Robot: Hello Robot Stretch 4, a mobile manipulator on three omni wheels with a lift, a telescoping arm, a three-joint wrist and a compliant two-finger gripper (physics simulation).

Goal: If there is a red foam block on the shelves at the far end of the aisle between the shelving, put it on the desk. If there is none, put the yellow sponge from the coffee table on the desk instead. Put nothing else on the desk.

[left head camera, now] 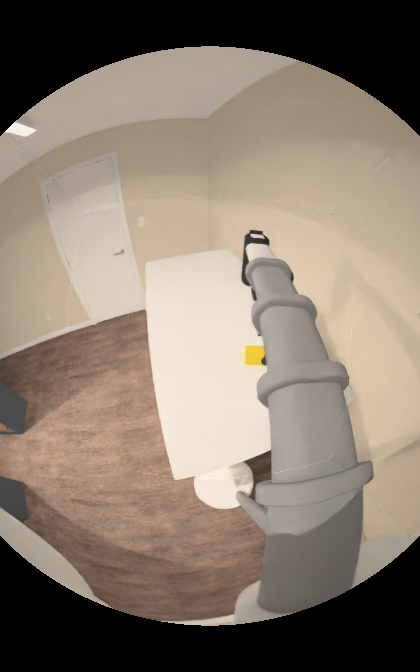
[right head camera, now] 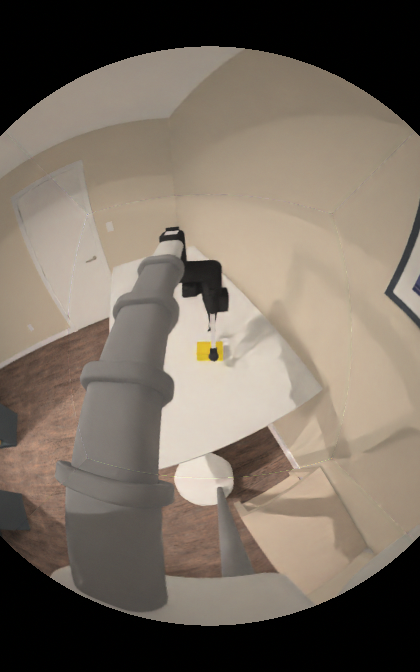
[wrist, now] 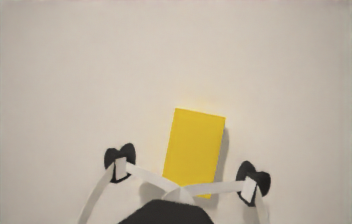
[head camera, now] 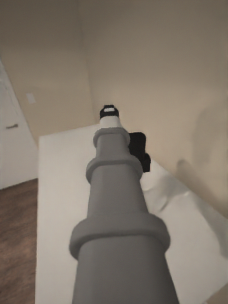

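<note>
The yellow sponge lies flat on the white desk. My gripper is open, pointing down over the near end of the sponge. In the wrist view its two black fingertips stand wide apart, one on each side of the sponge and clear of it. The arm hides part of the sponge in the left head view, and the sponge does not show in the head view. No red foam block shows in these views.
A round white stool stands at the desk's near end. A beige box-like piece is at the lower right. Walls run behind the desk. A white door and dark grey units are at the left.
</note>
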